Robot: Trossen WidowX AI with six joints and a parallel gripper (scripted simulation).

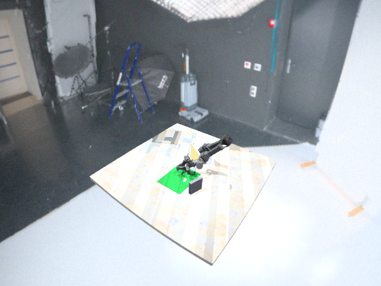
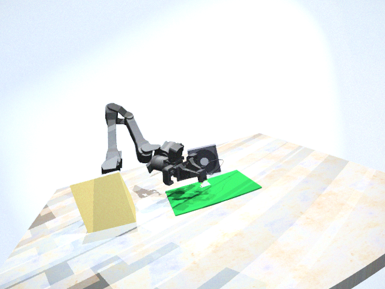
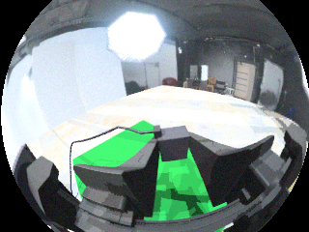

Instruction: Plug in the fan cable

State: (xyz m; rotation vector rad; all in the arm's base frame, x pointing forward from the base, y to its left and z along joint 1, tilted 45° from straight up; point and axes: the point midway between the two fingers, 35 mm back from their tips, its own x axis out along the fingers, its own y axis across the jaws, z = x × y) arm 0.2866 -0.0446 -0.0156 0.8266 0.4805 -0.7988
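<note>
Now: the green board 10 cm below my gripper tip, 4 cm to the left of it and 3 cm ahead of it. The rest, counted from my gripper tip: black fan: 22 cm to the left, 8 cm ahead, 3 cm below; then dark fan plug: 1 cm below.
</note>
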